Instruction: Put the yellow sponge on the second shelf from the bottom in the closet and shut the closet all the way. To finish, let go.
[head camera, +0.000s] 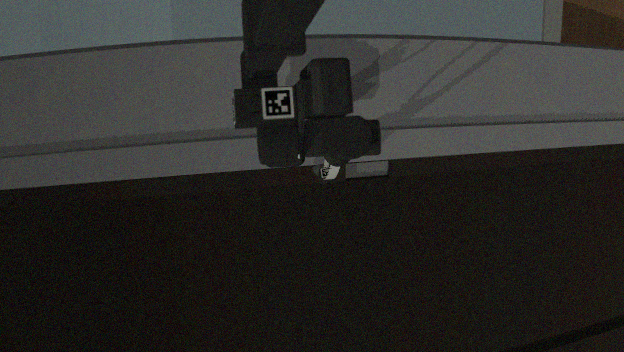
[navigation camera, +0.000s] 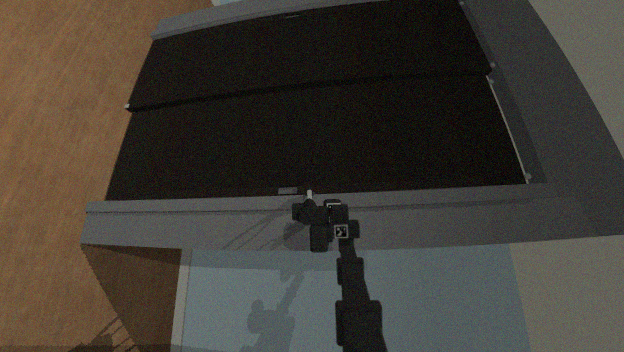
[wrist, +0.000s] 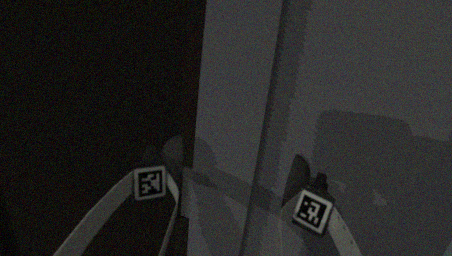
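Frame: origin at the robot's base, x right, y ahead, z up, level; millimetres.
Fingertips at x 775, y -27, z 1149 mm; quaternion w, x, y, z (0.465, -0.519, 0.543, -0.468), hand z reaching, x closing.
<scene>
Offsets run from my fingertips to a thing's top centre. "pt": to the spot under its first point. Level surfaces: height alone.
The closet shows its two dark door panels {pt dx +146, dy +220, dz +27 mm} (head camera: 300, 260) (navigation camera: 300, 140) (wrist: 90, 75) inside a grey frame (head camera: 450, 135) (navigation camera: 440, 196) (wrist: 232, 75). The nearer panel reaches the frame, and I can make out no gap there. A small grey handle {pt dx +107, dy +51, dz -110 mm} (head camera: 367, 169) (navigation camera: 287, 190) (wrist: 184, 194) sits on this panel close to the frame. My gripper (wrist: 234, 163) is open, with nothing seen between its fingers. In the wrist view its left finger is over the dark door beside the handle, and its right finger is over the grey frame. The yellow sponge and the shelves do not show.
The second door's handle {pt dx +388, dy +1132, dz -108 mm} (navigation camera: 292, 16) is at the far side. A brown wood-grain surface {dz -1148 mm} (navigation camera: 55, 125) lies left of the closet in the navigation view. A light blue surface (head camera: 425, 17) (navigation camera: 425, 295) lies on the arm's side of the frame. The arm (navigation camera: 357, 320) reaches across it.
</scene>
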